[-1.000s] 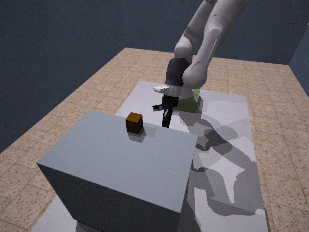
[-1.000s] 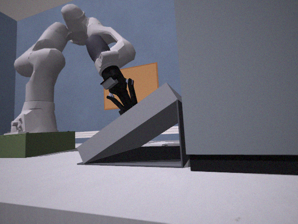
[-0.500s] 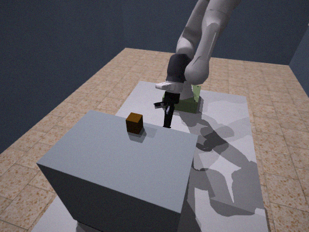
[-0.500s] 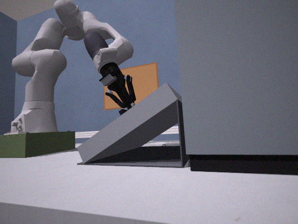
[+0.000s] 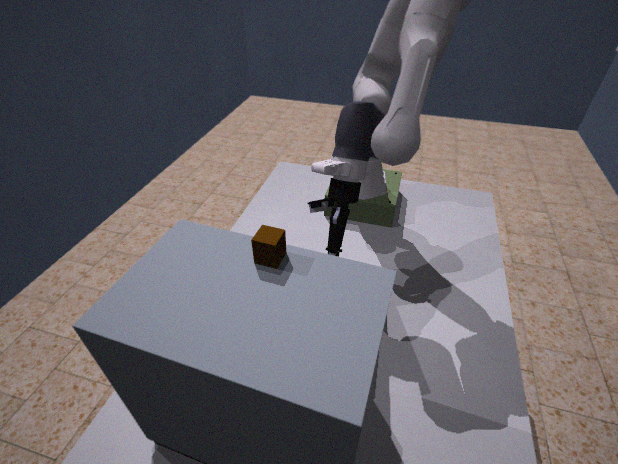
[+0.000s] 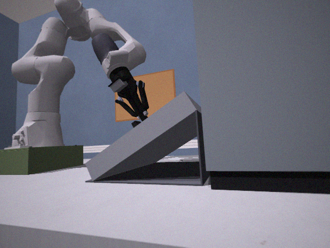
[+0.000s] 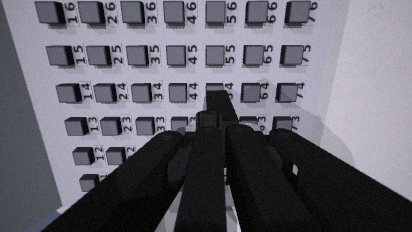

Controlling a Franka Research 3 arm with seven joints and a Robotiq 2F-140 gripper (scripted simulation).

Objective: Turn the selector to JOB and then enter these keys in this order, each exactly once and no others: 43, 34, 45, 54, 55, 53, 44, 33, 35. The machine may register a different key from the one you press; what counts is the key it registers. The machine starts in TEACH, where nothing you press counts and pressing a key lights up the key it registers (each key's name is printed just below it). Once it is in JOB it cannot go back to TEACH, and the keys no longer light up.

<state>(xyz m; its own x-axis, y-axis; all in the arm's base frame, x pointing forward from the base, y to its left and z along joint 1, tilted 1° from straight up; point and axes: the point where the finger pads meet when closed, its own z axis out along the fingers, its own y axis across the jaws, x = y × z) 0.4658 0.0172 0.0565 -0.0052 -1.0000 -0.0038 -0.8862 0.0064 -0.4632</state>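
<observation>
Right now my hand is 70 mm above the key 64. Round my hand: key 53: 30 mm ahead, 30 mm to the left, 60 mm below; then key 44: 60 mm ahead, 40 mm below; then key 54: 30 mm ahead, 60 mm below.
</observation>
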